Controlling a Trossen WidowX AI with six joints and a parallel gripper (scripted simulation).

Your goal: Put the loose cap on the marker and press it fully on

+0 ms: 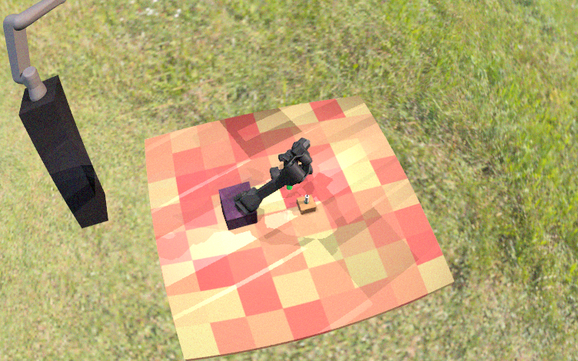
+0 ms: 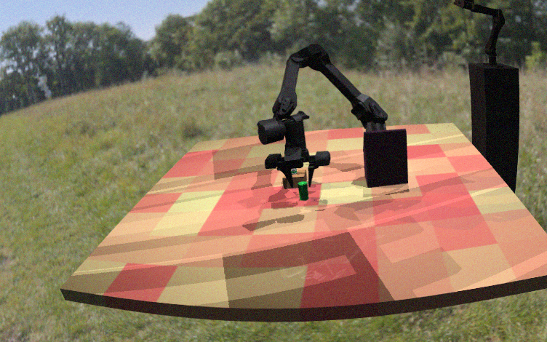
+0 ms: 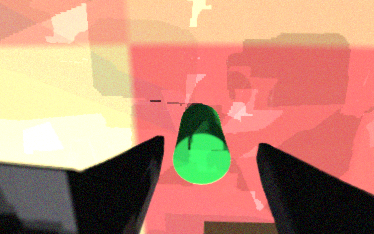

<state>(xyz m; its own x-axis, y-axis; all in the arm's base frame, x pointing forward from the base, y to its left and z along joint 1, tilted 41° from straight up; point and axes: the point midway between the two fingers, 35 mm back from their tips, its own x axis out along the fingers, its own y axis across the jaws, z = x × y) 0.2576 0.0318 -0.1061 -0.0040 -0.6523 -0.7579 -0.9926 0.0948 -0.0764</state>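
My gripper tip is now 10 mm above the green marker cap.
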